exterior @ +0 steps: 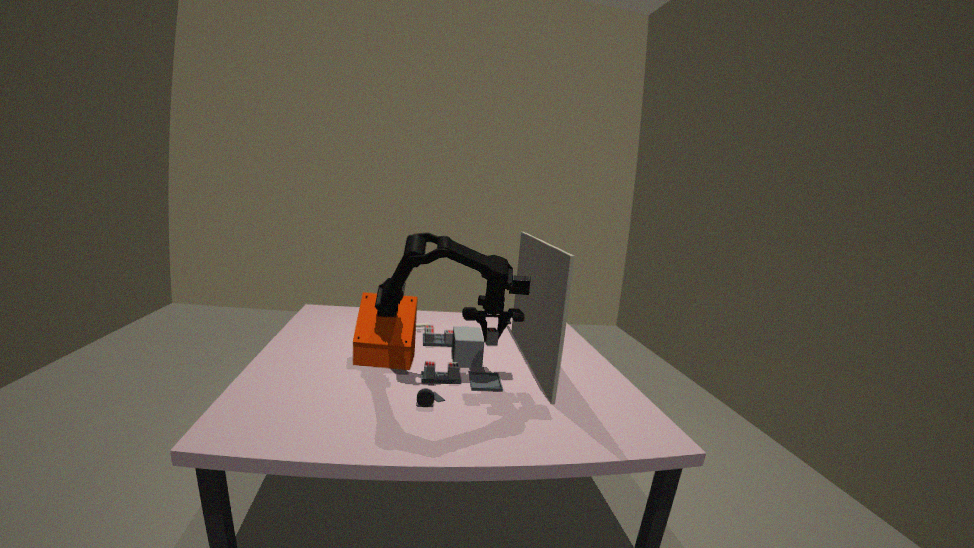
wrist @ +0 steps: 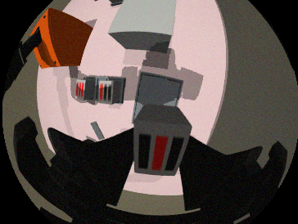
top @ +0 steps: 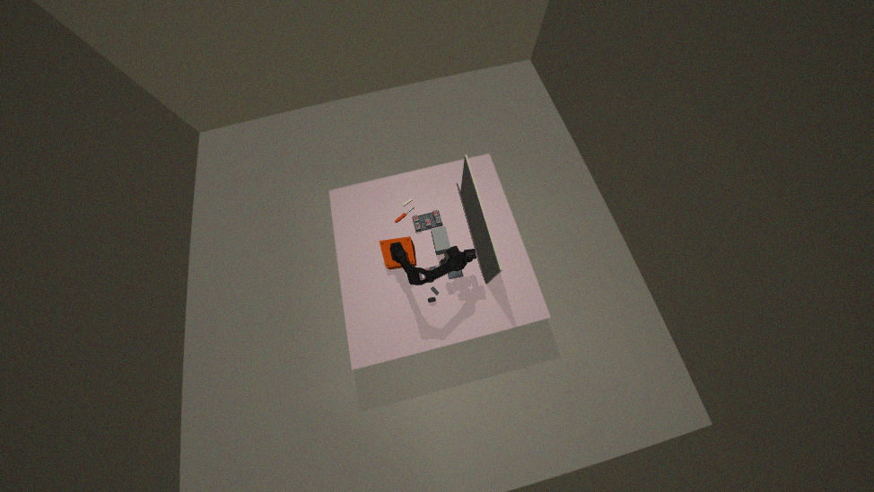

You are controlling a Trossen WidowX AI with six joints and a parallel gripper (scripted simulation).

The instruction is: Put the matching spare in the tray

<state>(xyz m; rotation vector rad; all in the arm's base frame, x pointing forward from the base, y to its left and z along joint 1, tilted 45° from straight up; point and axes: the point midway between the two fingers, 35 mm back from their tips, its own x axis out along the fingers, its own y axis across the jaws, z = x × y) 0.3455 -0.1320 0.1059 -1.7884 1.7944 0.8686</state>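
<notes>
My gripper tip is now 14 cm above the flat grey tray and 1 cm past it. From my gripper tip the other things lie so: tall grey panel: 21 cm to the left, 18 cm ahead, 8 cm above; then mounted unit: 21 cm to the left, 9 cm below, 6 cm behind.
</notes>
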